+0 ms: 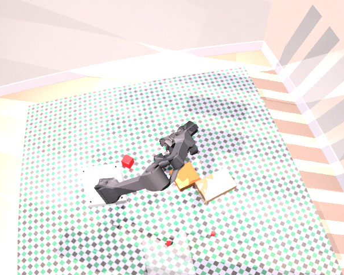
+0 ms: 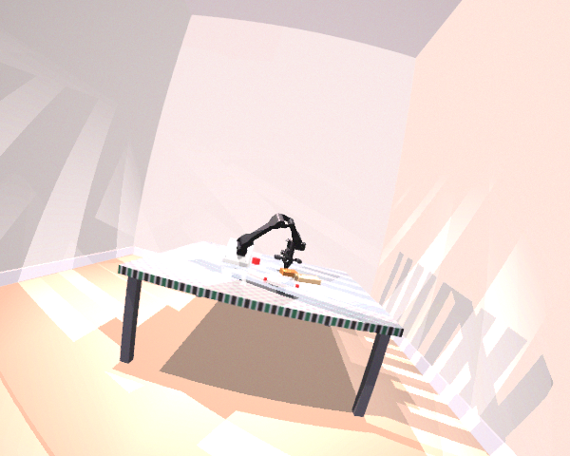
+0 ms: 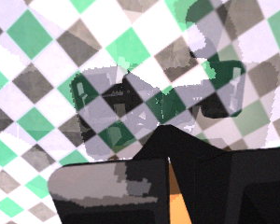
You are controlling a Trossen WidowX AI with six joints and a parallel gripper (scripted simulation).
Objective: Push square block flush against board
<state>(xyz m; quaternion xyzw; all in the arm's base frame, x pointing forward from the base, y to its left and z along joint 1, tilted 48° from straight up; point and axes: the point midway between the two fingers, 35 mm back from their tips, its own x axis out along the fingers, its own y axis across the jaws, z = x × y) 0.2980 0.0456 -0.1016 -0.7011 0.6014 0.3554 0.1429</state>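
Right now the orange square block is 7 cm to the right of my gripper tip, 3 cm ahead of it and 1 cm above it. From my gripper tip the other things lie so: red cube 21 cm behind, 4 cm to the left, 2 cm above; then pale tan board 15 cm ahead, 14 cm to the right, 1 cm above.
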